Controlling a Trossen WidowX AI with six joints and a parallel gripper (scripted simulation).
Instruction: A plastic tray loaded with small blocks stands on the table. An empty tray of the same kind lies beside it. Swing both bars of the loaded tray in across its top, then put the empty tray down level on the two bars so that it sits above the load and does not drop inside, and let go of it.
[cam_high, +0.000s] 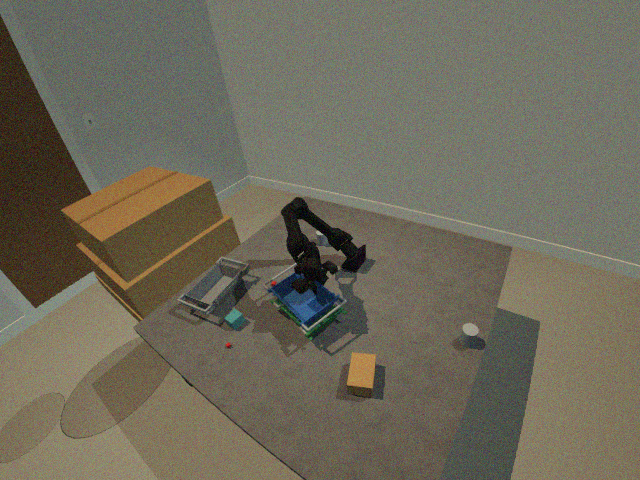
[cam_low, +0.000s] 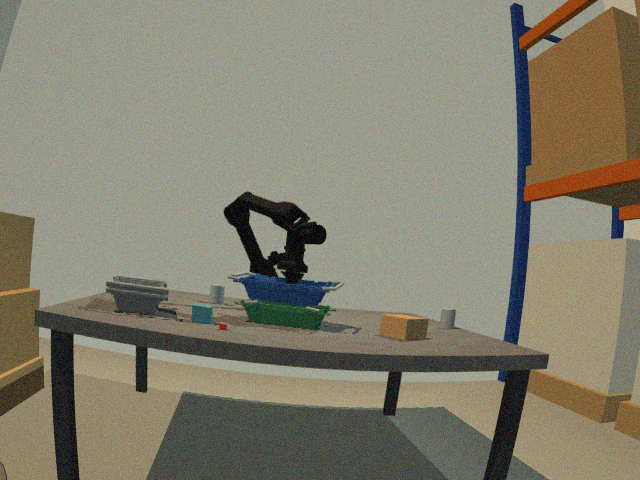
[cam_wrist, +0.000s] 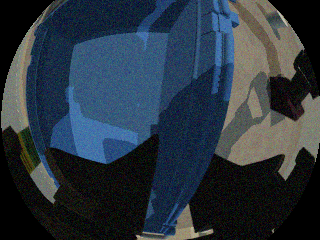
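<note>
Now: gripper tip 60 mm short of the blue tray, 30 mm to the left of it and 30 mm below it. Also, from my gripper tip: red block 330 mm ahead, 220 mm to the right, 80 mm below; then orange box 220 mm ahead, 290 mm to the left, 50 mm below; then teal block 220 mm ahead, 280 mm to the right, 60 mm below.
</note>
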